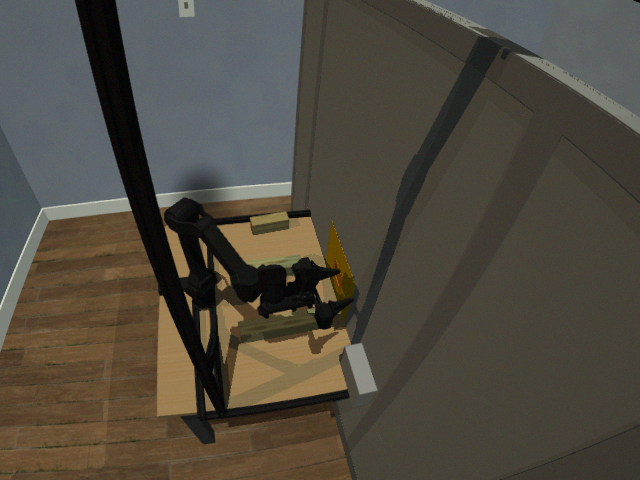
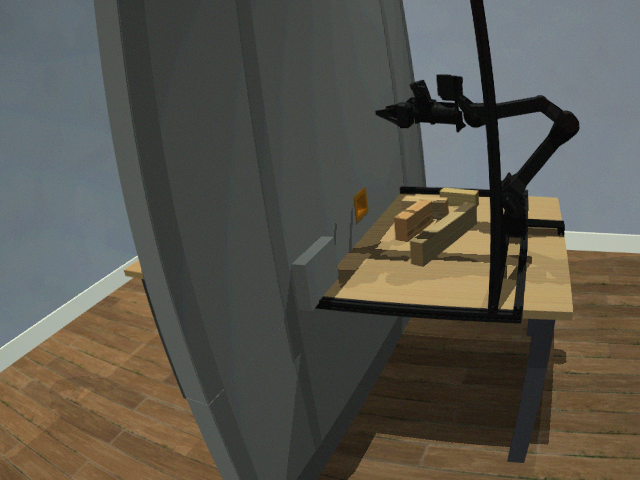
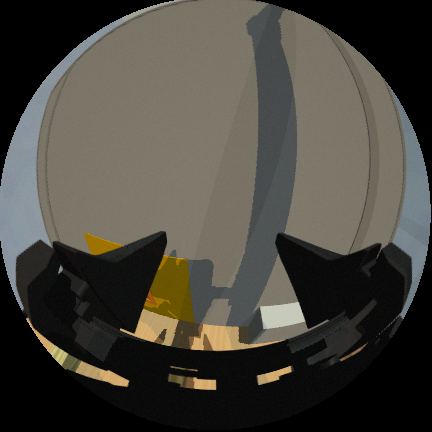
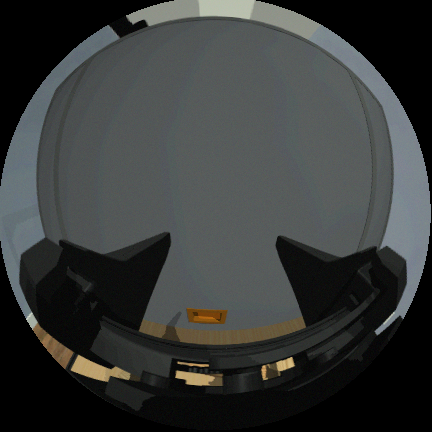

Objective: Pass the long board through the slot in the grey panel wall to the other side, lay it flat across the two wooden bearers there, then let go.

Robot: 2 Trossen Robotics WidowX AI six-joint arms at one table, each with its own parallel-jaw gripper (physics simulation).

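Places are measured from the left arm's base along level axes (x ahead, y left, z up), in millimetres.
Pixels of known places: left gripper, fingertip midpoint: (image 1: 346,285) (image 3: 222,238); right gripper, fingertip midpoint: (image 2: 381,110) (image 4: 225,240); left arm's base, link origin: (image 1: 203,299); right arm's base, link origin: (image 2: 515,232).
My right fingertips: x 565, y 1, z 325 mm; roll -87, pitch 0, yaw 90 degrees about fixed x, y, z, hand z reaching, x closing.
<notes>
Ahead of a thing's pixels: the offset from my right fingertips to its top centre. Level surfaces: height alone.
My left gripper (image 1: 346,285) (image 3: 222,238) is open and empty, facing the wall beside the yellow plate (image 1: 336,245) (image 3: 175,280) around the slot. My right gripper (image 2: 379,114) (image 4: 225,240) is open and empty, high above its table, facing the grey panel wall (image 2: 206,155) (image 4: 220,125). The slot's orange frame (image 2: 356,207) (image 4: 190,316) shows low on the wall. One long wooden bar @(dx -338, dy -132, dz -297 mm) (image 1: 281,328) lies near the left gripper; another greenish bar @(dx -347, dy +97, dz -297 mm) (image 1: 279,260) is partly hidden by the arm. An olive bar @(dx +161, dy -38, dz -285 mm) (image 2: 444,232) lies beside a reddish bar @(dx +53, dy +31, dz -281 mm) (image 2: 412,222). I cannot tell which piece is the long board or which are bearers.
A small wooden block @(dx -305, dy +316, dz -294 mm) (image 1: 269,223) lies at the back of the left arm's table @(dz -344 mm) (image 1: 310,379). Another block @(dx +148, dy +269, dz -300 mm) (image 2: 459,195) lies at the back of the right arm's table (image 2: 413,289). A pale box (image 1: 360,369) (image 2: 312,273) (image 3: 280,316) is at the wall. Black posts (image 1: 139,180) (image 2: 491,155) rise from both tables.
</notes>
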